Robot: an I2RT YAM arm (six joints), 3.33 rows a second.
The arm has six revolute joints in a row. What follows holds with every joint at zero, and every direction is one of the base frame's.
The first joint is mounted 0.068 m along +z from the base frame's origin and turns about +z.
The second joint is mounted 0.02 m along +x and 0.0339 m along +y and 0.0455 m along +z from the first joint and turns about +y.
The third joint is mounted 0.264 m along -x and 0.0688 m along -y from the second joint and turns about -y.
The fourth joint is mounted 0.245 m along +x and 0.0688 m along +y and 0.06 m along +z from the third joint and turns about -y.
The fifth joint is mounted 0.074 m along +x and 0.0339 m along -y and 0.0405 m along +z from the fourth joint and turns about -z.
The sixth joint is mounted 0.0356 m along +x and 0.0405 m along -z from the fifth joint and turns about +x.
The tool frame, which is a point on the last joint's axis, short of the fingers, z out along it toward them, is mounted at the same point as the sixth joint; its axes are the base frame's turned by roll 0, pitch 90 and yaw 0 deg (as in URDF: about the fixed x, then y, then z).
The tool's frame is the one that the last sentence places.
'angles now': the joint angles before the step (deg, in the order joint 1, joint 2, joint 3, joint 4, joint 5, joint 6). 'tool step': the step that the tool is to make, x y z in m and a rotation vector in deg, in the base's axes. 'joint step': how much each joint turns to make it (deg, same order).
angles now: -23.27, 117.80, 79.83, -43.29, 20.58, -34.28
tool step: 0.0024, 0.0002, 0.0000, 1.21, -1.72, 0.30
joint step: 0.01, 0.00, 0.01, 1.09, -1.81, 0.00
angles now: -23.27, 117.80, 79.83, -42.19, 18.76, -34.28
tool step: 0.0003, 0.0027, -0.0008, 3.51, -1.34, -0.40
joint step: 0.07, 0.00, 0.00, -0.48, -3.62, 1.13
